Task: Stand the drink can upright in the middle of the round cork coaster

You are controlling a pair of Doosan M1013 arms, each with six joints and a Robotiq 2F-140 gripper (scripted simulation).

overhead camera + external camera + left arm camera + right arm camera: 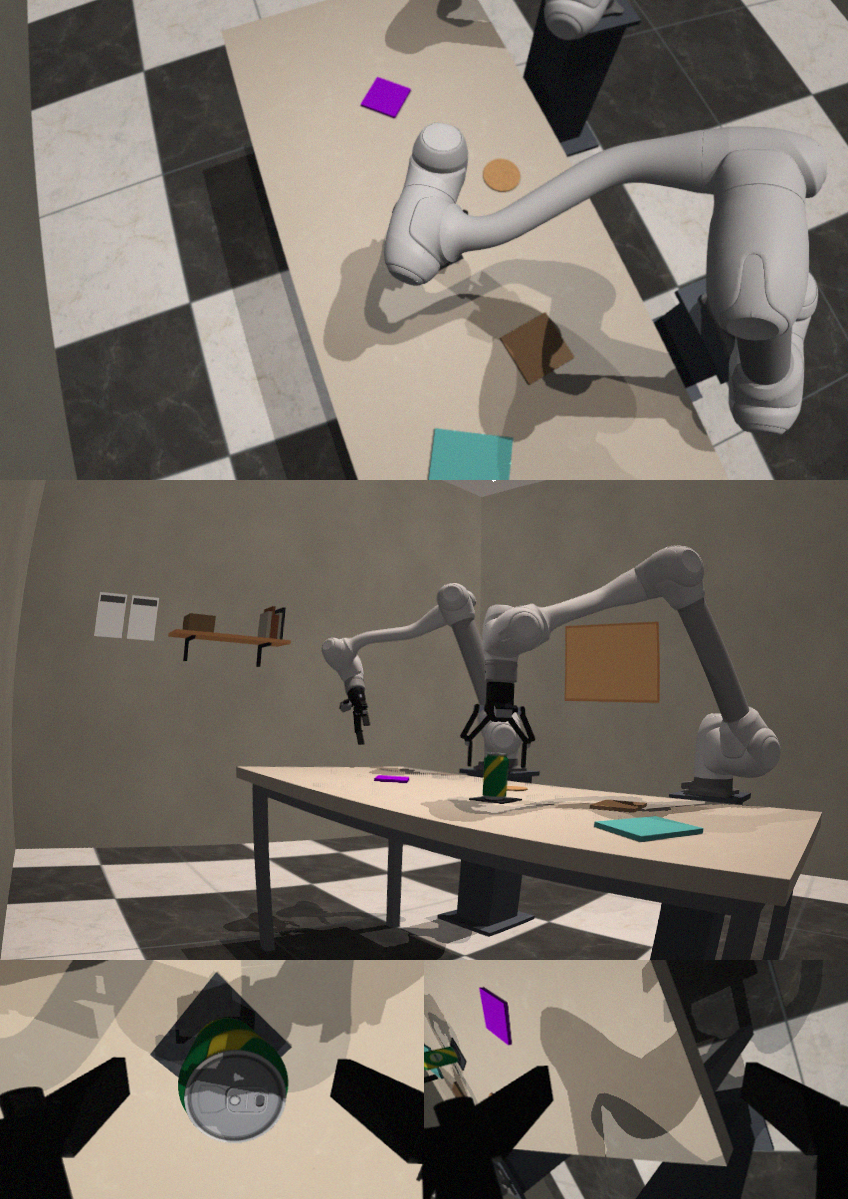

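Now: left hand 3 cm above the yellow drink can. Round my left hand: dark square coaster (1 cm behind, 10 cm below); brown square (18 cm behind, 31 cm to the left, 9 cm below); purple square (1 cm ahead, 49 cm to the right, 9 cm below).
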